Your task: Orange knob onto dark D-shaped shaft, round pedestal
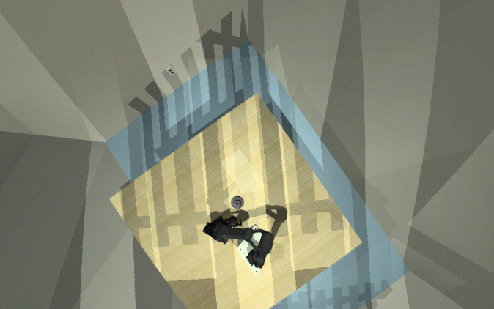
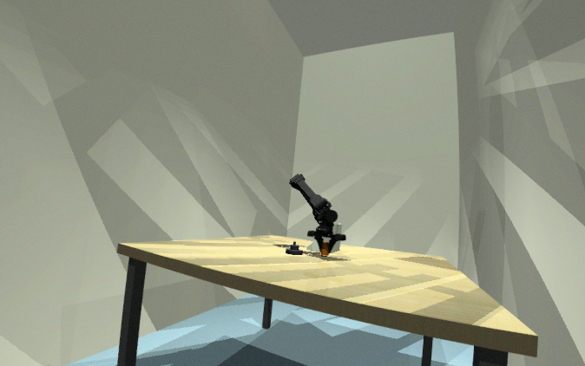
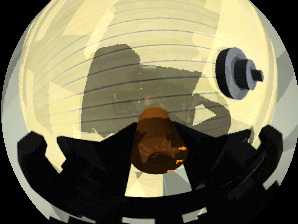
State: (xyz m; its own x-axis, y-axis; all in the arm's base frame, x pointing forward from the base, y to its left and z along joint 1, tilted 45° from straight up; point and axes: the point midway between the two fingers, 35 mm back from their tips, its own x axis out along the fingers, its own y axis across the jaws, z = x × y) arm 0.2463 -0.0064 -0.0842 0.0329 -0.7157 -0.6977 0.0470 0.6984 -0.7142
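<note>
The dark round pedestal is 14 cm to the right of my gripper tip, 7 cm ahead of it and 1 cm above it. Also, from my gripper tip: orange knob: 2 cm above.
</note>
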